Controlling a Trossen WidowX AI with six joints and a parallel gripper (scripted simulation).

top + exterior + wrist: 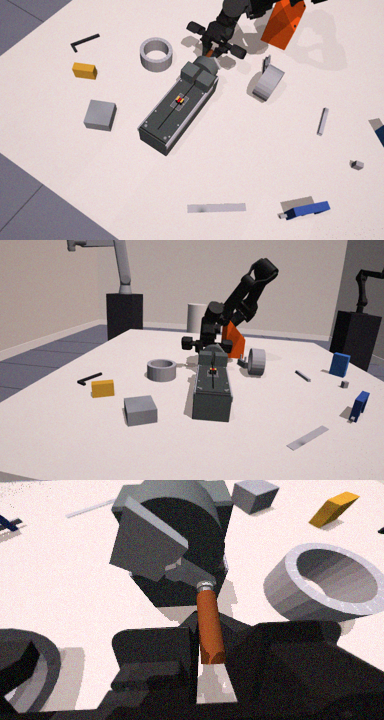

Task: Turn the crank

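Now: gripper tip 30 mm below the crank handle and 20 mm past it. From my gripper tip the other things lie so: red pointer 170 mm ahead, 40 mm to the left, 40 mm above; then grey cube 310 mm ahead, 120 mm to the right, 20 mm below; then yellow block 260 mm to the right, 240 mm ahead, 20 mm below.
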